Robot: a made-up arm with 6 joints.
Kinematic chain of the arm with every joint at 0, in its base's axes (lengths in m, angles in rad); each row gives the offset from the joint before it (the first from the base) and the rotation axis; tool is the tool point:
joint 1: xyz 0 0 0.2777 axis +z
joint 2: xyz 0 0 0 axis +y
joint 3: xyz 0 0 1.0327 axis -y
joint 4: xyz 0 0 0 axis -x
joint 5: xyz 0.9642 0 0 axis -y
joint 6: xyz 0 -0.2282 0 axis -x
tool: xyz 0 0 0
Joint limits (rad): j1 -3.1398..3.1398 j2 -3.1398..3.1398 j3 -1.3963..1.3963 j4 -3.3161..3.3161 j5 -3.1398..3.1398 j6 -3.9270..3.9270
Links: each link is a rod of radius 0.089 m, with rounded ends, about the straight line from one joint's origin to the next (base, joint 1, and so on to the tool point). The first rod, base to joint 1, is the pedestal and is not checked.
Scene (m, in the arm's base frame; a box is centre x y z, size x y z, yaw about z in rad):
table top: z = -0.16
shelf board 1: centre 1 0.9 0.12 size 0.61 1.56 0.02 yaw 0.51
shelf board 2: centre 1 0.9 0.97 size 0.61 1.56 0.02 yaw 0.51
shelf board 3: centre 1 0.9 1.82 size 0.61 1.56 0.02 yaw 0.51
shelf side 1: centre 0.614 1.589 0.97 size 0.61 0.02 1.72 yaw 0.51
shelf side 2: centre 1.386 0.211 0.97 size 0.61 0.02 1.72 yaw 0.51
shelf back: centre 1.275 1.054 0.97 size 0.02 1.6 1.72 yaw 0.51
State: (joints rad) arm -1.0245 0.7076 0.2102 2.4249 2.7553 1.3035
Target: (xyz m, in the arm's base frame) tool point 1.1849 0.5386 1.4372
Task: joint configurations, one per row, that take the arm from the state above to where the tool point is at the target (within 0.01 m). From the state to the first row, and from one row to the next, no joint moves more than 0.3 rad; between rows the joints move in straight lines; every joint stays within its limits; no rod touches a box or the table.
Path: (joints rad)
1: -0.7543 0.4552 0.0968 2.4691 2.7553 1.3035
2: -0.4841 0.2029 -0.0166 2.5132 2.7553 1.3035
3: -0.2139 -0.0495 -0.1300 2.5574 2.7553 1.3035
4: 0.0563 -0.3019 -0.2434 2.6015 2.7553 1.3035
5: 0.1318 -0.0921 -0.0358 2.5766 2.7553 1.3035
6: 0.2074 0.1176 0.1719 2.5516 2.7553 1.3035
7: 0.2829 0.3274 0.3795 2.5267 2.7553 1.3035

